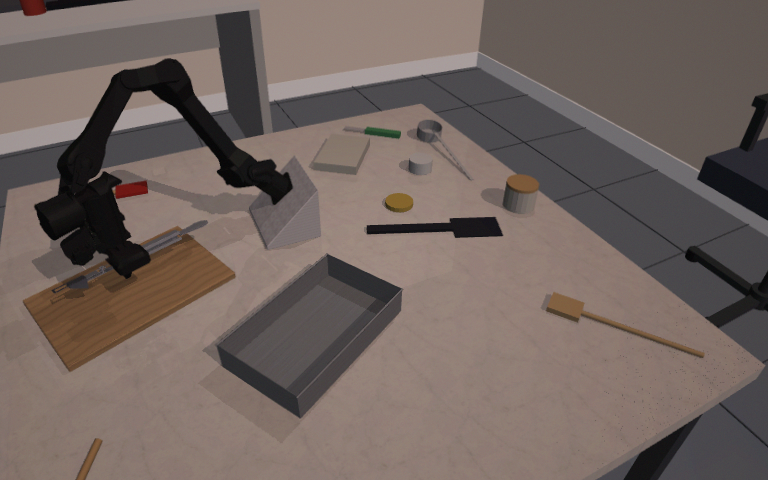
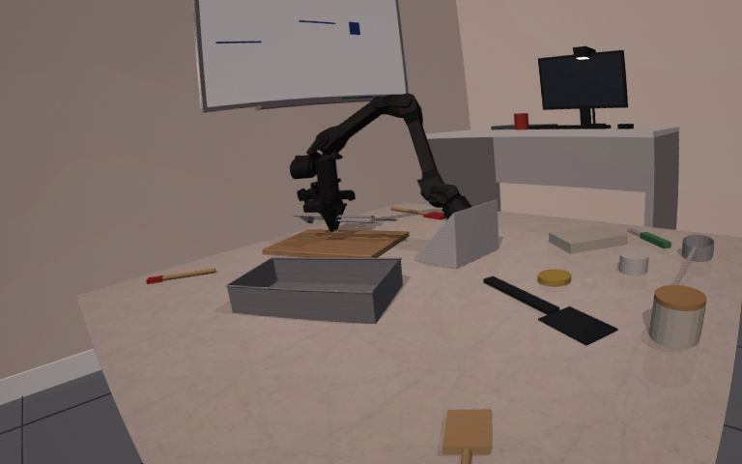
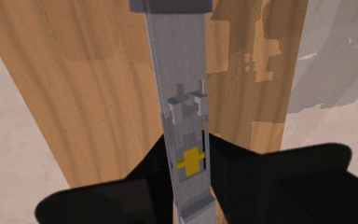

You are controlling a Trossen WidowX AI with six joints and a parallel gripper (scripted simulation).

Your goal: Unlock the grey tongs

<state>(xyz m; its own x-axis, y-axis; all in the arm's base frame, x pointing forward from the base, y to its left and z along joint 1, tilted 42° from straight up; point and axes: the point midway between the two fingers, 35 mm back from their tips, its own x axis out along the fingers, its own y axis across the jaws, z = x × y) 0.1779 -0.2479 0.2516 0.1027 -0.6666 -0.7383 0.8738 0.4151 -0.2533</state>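
Now: gripper tip 40 mm below the yellow lock piece and 10 mm to the left of it. From my gripper tip the other things lie so: wooden board 40 mm below; yellow disc 640 mm to the left, 140 mm behind, 40 mm below; roasting tin 340 mm to the left, 230 mm ahead, 10 mm below.
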